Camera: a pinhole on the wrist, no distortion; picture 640 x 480 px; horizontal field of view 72.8 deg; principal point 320.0 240.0 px. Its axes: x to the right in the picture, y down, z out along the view. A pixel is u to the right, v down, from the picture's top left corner.
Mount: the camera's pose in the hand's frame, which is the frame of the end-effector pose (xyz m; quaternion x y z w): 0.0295 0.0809 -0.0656 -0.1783 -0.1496 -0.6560 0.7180
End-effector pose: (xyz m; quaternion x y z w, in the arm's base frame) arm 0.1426 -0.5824 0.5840 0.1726 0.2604 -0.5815 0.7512
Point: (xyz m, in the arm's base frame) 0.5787 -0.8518 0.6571
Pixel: 268 453
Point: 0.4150 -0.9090 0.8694
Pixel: 468 310
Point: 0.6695 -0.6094 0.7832
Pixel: 130 226
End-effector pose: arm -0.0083 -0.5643 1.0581 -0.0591 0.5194 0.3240 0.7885
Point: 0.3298 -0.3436 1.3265
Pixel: 570 138
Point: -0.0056 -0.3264 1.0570
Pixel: 301 406
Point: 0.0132 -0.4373 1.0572
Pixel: 525 330
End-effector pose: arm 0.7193 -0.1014 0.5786 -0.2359 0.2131 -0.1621 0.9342
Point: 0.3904 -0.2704 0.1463
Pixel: behind the camera
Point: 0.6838 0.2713 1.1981
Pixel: outside the picture
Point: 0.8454 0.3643 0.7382
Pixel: 277 93
